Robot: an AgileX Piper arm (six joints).
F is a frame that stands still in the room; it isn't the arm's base.
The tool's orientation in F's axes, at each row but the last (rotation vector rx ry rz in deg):
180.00 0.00 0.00
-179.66 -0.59 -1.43
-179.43 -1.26 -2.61
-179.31 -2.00 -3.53
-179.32 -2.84 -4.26
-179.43 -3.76 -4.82
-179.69 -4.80 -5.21
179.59 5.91 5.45
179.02 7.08 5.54
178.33 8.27 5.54
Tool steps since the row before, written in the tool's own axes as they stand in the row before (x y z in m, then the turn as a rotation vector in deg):
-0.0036 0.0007 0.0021 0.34 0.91 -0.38
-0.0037 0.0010 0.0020 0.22 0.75 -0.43
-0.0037 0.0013 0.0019 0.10 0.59 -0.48
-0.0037 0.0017 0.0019 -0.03 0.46 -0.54
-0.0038 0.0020 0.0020 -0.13 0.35 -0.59
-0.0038 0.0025 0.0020 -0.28 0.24 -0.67
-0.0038 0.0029 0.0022 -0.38 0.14 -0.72
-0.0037 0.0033 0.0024 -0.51 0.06 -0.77
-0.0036 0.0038 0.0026 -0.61 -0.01 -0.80
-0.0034 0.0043 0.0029 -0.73 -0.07 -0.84
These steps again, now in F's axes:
-0.0036 -0.0007 -0.0021 0.34 -0.91 0.38
-0.0037 -0.0010 -0.0021 0.22 -0.75 0.43
-0.0036 -0.0013 -0.0020 0.09 -0.59 0.48
-0.0036 -0.0018 -0.0021 -0.04 -0.47 0.53
-0.0036 -0.0021 -0.0022 -0.15 -0.36 0.58
-0.0036 -0.0026 -0.0022 -0.31 -0.26 0.65
-0.0035 -0.0031 -0.0024 -0.41 -0.16 0.70
-0.0033 -0.0035 -0.0026 -0.55 -0.09 0.74
-0.0031 -0.0041 -0.0028 -0.66 -0.03 0.76
-0.0028 -0.0047 -0.0030 -0.78 0.02 0.79

